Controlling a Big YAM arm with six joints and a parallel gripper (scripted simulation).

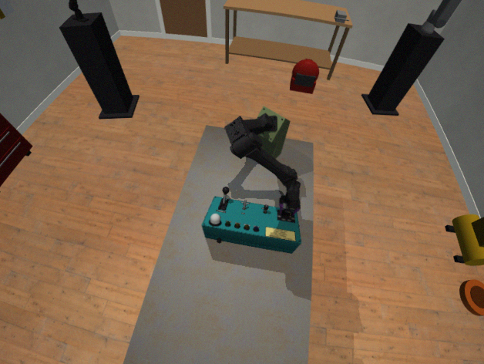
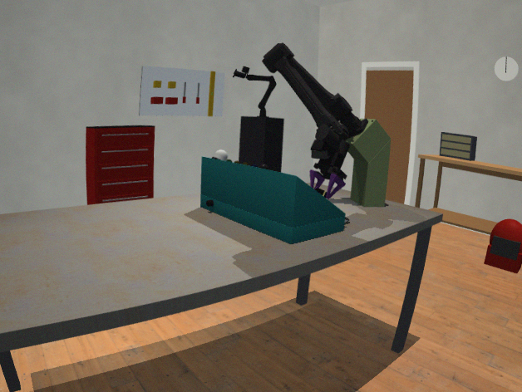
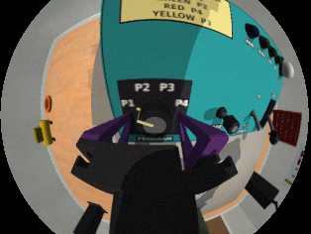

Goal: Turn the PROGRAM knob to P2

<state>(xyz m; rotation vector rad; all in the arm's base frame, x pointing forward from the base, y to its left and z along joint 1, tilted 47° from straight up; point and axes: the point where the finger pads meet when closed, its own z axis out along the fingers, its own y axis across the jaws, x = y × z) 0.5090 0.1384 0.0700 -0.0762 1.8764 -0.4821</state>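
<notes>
Now: hand 120 mm to the left of the small black knob and 30 mm past it. Also, from my hand: toggle (230 mm to the right, 60 mm behind); black-ball lever (340 mm to the right, 110 mm behind, 10 mm above); teal console (180 mm to the right, 20 mm below, 10 mm behind).
</notes>
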